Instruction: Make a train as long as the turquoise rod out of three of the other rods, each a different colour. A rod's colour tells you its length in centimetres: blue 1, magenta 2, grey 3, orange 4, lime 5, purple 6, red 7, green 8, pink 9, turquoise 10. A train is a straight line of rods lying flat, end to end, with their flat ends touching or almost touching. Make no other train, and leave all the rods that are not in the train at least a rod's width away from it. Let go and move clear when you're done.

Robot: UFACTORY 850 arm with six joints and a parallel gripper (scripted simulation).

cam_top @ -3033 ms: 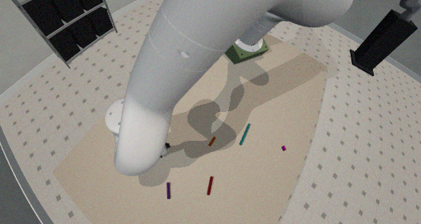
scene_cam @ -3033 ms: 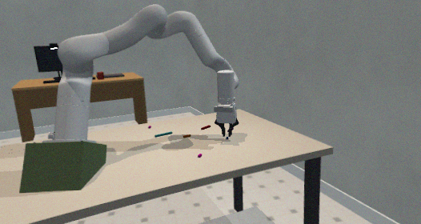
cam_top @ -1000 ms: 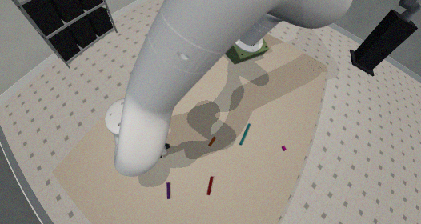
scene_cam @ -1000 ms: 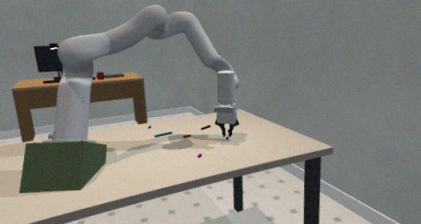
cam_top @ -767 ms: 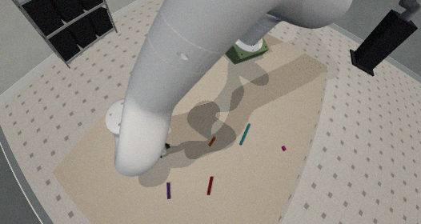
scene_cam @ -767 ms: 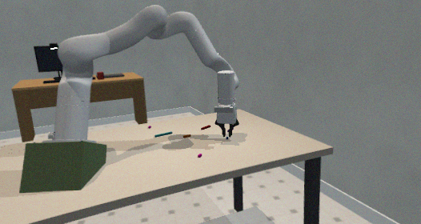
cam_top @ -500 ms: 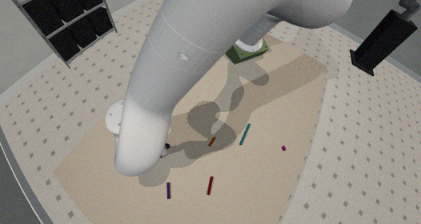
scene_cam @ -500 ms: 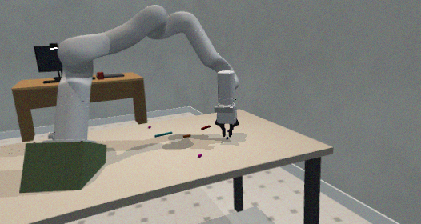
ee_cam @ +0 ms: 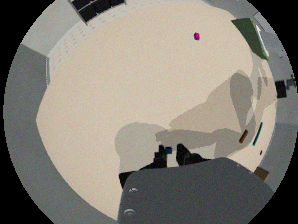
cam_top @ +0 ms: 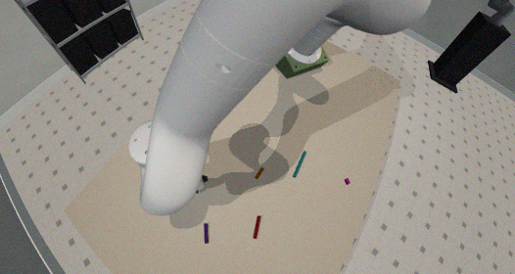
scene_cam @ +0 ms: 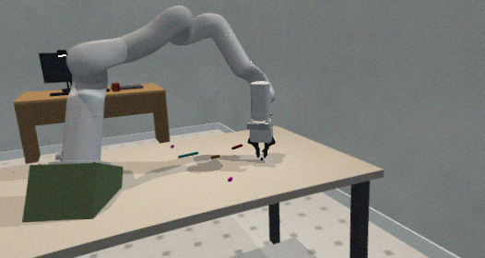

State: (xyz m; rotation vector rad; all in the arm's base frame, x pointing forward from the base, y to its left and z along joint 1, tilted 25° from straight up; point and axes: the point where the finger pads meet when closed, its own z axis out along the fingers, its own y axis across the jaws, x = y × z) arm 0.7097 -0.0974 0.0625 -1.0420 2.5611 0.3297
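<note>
My gripper is now 30 mm above the blue rod. From my hand the other things lie so: red rod (230 mm to the left, 30 mm below); purple rod (110 mm to the left, 90 mm ahead, 30 mm below); orange rod (160 mm behind, 150 mm to the left, 30 mm below).
</note>
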